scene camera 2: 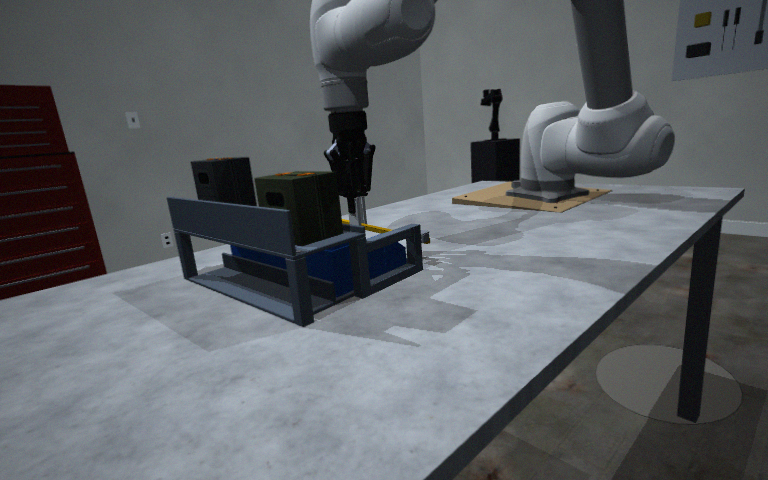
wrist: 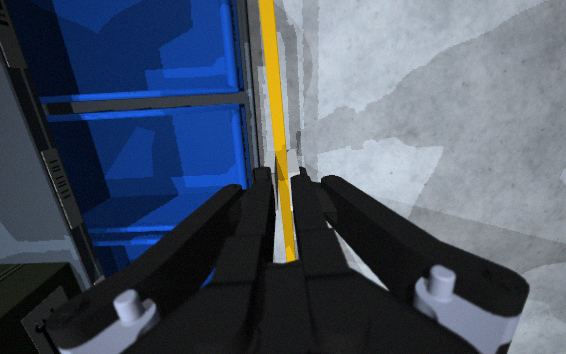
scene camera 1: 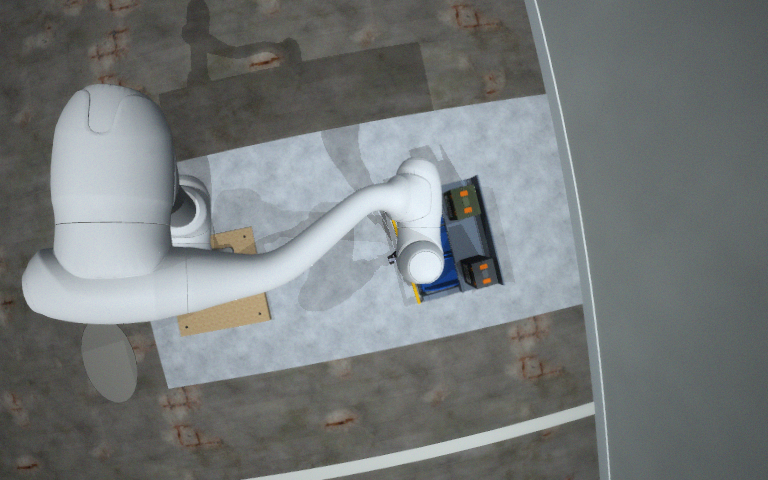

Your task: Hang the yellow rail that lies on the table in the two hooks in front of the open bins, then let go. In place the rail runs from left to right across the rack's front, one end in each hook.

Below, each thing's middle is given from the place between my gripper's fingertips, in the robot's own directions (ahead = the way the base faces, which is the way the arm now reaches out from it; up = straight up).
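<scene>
The green box [scene camera 2: 312, 197] first: my gripper is 18 cm short of it, 10 cm below it and 16 cm to the right of it. And there's the dark grey box [scene camera 2: 228, 180], that one's 24 cm ahead of my hand, 11 cm above it and 6 cm to the right.
</scene>
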